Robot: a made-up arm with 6 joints. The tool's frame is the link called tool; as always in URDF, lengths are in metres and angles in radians. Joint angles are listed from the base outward.
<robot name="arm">
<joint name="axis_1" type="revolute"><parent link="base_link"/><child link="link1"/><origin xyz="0.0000 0.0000 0.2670" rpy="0.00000 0.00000 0.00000"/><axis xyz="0 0 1"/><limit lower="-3.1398" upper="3.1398"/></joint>
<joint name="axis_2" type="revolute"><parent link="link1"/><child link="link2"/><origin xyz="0.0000 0.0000 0.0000" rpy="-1.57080 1.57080 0.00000"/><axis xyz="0 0 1"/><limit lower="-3.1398" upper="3.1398"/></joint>
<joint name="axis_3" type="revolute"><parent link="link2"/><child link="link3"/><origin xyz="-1.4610 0.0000 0.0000" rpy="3.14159 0.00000 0.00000"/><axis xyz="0 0 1"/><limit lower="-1.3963" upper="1.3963"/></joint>
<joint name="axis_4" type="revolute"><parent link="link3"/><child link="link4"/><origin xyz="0.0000 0.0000 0.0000" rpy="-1.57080 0.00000 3.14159"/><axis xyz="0 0 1"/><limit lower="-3.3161" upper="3.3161"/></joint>
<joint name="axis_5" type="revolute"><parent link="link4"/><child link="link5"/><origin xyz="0.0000 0.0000 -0.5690" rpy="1.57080 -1.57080 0.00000"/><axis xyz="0 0 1"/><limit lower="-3.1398" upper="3.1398"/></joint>
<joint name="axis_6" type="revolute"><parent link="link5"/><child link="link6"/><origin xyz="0.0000 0.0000 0.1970" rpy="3.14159 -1.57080 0.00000"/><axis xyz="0 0 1"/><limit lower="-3.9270" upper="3.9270"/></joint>
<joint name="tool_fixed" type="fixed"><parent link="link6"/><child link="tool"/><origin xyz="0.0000 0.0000 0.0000" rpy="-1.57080 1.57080 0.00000"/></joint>
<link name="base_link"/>
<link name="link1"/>
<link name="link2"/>
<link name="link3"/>
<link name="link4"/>
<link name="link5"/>
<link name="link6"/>
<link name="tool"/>
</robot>
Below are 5 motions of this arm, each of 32 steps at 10 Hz.
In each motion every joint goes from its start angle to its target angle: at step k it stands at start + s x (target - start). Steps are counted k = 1, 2, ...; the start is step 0. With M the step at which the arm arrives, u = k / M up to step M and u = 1 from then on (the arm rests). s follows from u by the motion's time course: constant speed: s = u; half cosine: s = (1 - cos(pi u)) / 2; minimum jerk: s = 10 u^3 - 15 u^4 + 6 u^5.
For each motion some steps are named. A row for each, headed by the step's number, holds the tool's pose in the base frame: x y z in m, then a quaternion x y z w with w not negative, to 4 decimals.
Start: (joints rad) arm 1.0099 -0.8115 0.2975 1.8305 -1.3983 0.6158
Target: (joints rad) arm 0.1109 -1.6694 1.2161 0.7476 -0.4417 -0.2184
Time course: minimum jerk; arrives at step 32
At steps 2, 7, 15, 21, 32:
2: -0.5659 -0.8029 1.8654 -0.5150 0.0695 -0.3632 0.7733
7: -0.6849 -0.8855 1.8053 -0.4464 0.0292 -0.3712 0.8137
15: -1.3818 -1.0240 1.2882 -0.0823 -0.3053 -0.4210 0.8501
21: -1.8746 -0.7214 0.6223 0.1181 -0.6936 -0.3756 0.6033
32: -2.0098 -0.3692 0.1377 0.1186 -0.9041 -0.2483 0.3269

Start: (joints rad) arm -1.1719 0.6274 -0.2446 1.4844 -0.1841 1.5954
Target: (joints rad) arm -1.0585 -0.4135 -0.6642 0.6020 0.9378 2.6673
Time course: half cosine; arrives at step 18
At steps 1, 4, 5, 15, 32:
1: 0.5148 -1.2654 1.1495 -0.7002 0.5747 0.3581 0.2261
4: 0.4639 -1.1538 1.2722 -0.7517 0.5296 0.3245 0.2219
5: 0.4319 -1.0864 1.3339 -0.7804 0.5041 0.3014 0.2146
15: -0.0939 -0.1516 1.5944 0.9391 -0.2727 0.1708 0.1206
32: -0.1455 -0.0725 1.5718 0.9239 -0.2659 0.2223 0.1619

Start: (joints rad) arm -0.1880 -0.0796 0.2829 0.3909 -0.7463 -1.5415
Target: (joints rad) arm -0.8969 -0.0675 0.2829 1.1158 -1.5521 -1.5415
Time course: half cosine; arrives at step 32
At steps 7, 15, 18, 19, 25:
7: 0.3261 -0.2716 2.0086 0.5243 0.0024 -0.3612 0.7711
15: 0.2596 -0.3142 2.0443 0.4268 -0.0249 -0.5978 0.6781
18: 0.2323 -0.3263 2.0576 0.3831 -0.0378 -0.6905 0.6124
19: 0.2237 -0.3296 2.0617 0.3687 -0.0421 -0.7187 0.5880
25: 0.1835 -0.3425 2.0795 0.2948 -0.0650 -0.8435 0.4442

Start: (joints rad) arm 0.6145 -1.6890 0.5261 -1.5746 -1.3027 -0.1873
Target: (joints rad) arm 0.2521 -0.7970 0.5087 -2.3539 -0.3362 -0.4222
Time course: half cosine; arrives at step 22
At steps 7, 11, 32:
7: -1.3285 -0.7391 0.9911 0.1367 -0.1607 0.9177 0.3365
11: -1.2222 -0.4822 1.3305 0.3233 -0.0594 0.9063 0.2656
32: -0.7718 -0.0553 1.8006 0.6853 0.0533 0.7179 0.1108

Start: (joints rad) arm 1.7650 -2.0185 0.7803 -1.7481 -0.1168 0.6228
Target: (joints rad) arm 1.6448 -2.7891 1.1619 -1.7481 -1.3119 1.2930
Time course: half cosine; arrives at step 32
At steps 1, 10, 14, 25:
1: 0.3104 -1.7608 0.0047 -0.6625 0.4993 -0.4664 0.3071
10: 0.2558 -1.7215 -0.3381 -0.5559 0.6803 -0.3751 0.2956
14: 0.2053 -1.6369 -0.6133 -0.4584 0.8039 -0.2628 0.2732
25: 0.0693 -1.1854 -1.2611 -0.1692 0.9602 0.1482 0.1655

